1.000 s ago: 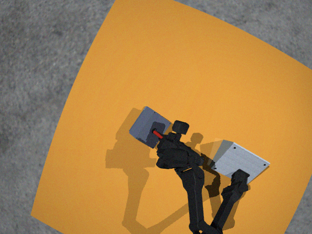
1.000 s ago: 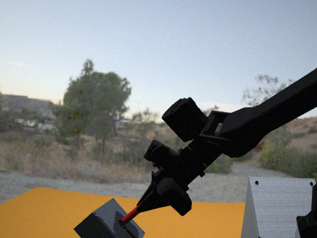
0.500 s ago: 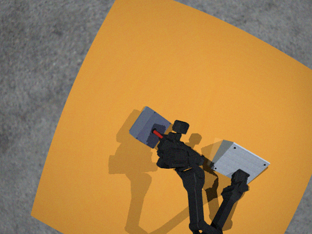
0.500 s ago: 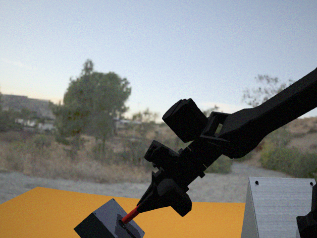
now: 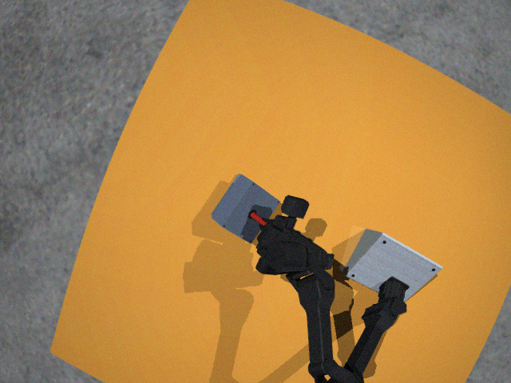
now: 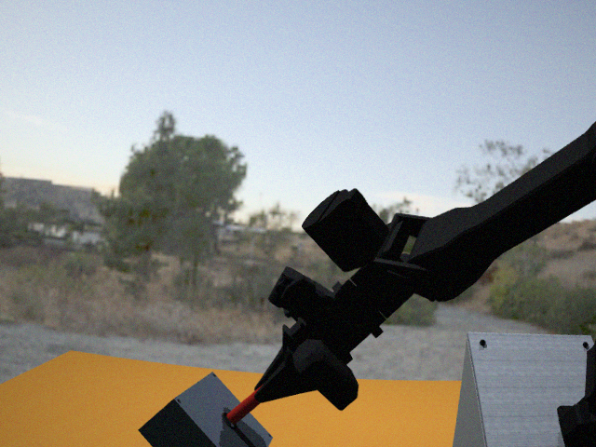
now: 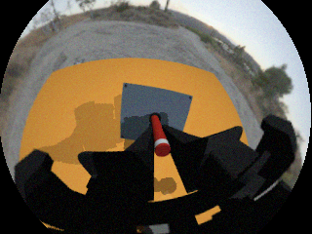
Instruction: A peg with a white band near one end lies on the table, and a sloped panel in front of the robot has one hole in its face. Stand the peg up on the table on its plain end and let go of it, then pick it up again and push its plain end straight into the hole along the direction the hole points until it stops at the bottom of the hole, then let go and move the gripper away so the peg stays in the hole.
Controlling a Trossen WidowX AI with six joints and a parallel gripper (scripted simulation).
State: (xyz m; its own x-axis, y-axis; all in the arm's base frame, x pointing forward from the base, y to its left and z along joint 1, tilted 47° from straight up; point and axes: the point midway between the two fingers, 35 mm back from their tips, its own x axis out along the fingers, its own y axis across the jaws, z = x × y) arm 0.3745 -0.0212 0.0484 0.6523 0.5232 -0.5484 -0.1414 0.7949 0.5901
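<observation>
My gripper tip is 5 cm short of the grey sloped panel and 5 cm above it. Also, from my gripper tip: red peg 1 cm behind, 1 cm above.
</observation>
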